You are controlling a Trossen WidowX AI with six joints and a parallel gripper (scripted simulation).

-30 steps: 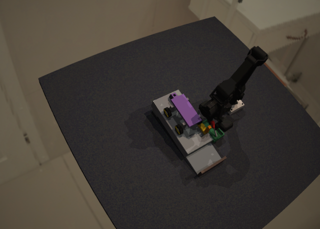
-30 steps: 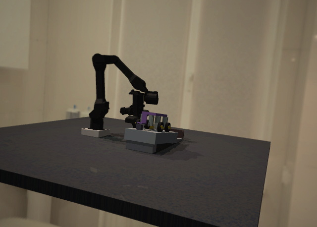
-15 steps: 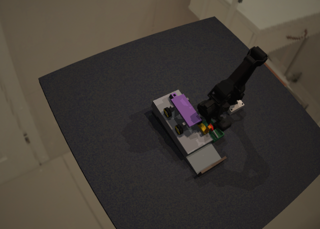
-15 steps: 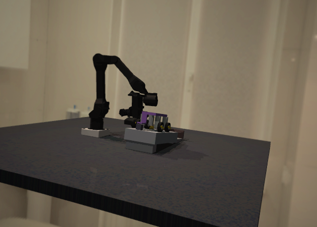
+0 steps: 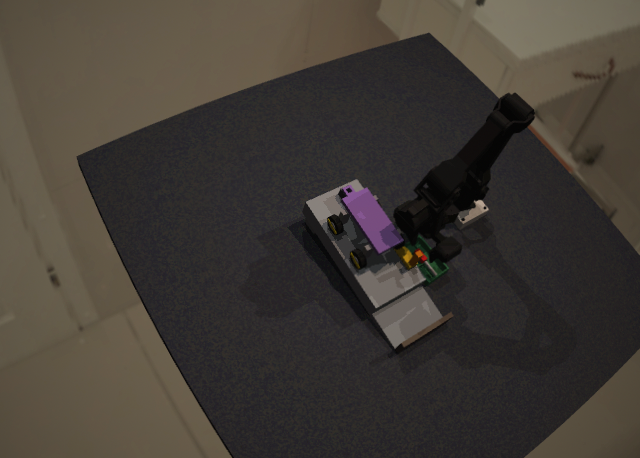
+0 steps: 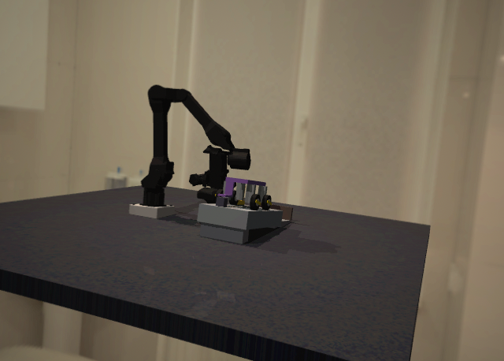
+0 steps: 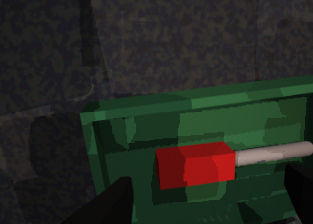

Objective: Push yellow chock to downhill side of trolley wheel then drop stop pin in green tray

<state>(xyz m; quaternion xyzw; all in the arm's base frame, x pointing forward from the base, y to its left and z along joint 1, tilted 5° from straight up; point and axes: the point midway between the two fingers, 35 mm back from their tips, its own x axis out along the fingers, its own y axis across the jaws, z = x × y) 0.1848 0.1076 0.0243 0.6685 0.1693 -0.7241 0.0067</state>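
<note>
The red-headed stop pin lies 2 cm to the left of my gripper tip and 2 cm below it. Round my gripper tip: grey ramp: 14 cm ahead, 5 cm to the right, 2 cm above; then yellow chock: 7 cm ahead, 2 cm to the left, 6 cm above; then green tray: 1 cm to the left, 3 cm below.
</note>
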